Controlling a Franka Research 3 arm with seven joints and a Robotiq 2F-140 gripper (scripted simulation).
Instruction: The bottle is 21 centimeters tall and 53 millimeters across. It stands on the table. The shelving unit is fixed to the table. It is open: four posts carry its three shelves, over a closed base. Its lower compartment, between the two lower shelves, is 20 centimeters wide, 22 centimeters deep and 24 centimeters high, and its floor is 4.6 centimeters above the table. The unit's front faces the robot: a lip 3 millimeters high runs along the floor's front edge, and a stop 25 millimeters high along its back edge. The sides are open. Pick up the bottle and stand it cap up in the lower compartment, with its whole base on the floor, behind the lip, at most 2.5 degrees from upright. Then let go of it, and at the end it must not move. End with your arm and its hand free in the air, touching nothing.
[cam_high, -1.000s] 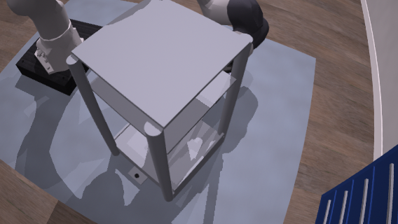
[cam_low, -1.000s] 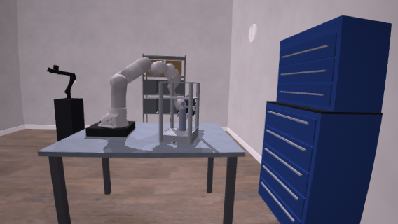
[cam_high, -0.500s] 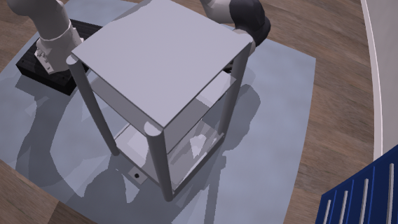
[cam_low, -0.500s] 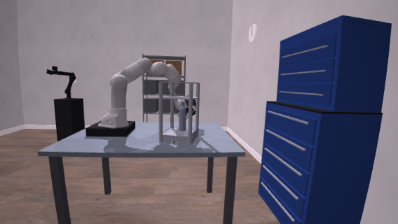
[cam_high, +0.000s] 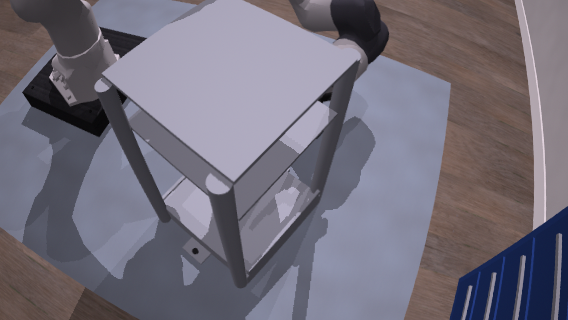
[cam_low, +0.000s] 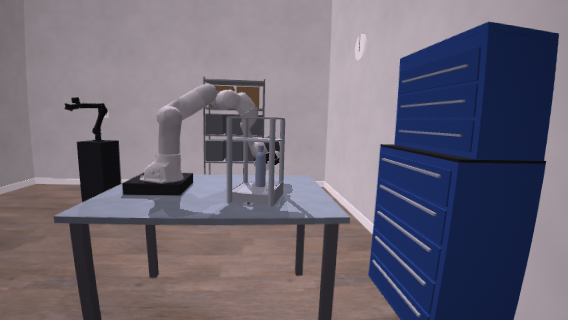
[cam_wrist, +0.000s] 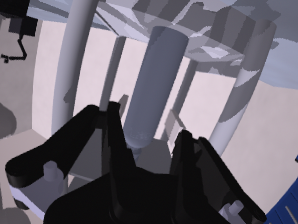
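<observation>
Now: hand 10 mm past the shelving unit, 90 mm to the left of it and 40 mm below it.
</observation>
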